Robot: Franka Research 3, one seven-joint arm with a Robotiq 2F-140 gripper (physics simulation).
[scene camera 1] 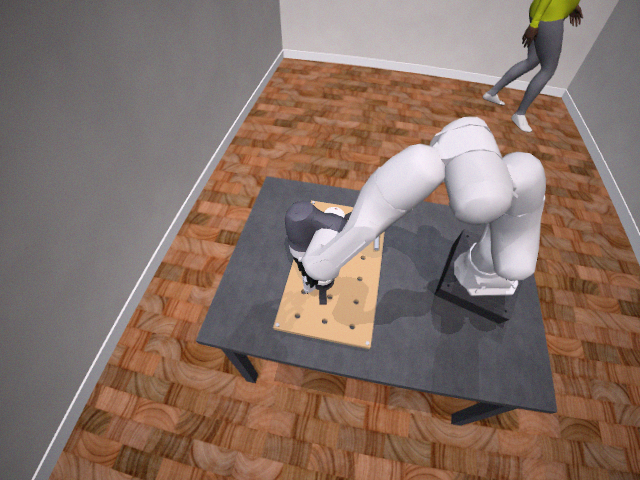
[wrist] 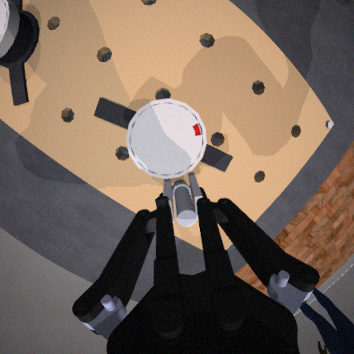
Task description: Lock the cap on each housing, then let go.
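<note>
A round white cap with a red mark near its rim covers the middle of a black housing, whose two flat arms stick out on opposite sides. A second white cap sits over another black housing, cut off at the wrist view's upper left. My gripper is shut on a grey cylindrical pin, with its fingertips beside the first cap's rim. I cannot tell whether they touch. Whether either cap is locked does not show. In the scene view the arm hides much of the first cap.
The housings stand on a tan board with several dark holes, on a dark table. Another grey pin stands near the board's right edge. The robot's base is at the right. A person stands beyond the table.
</note>
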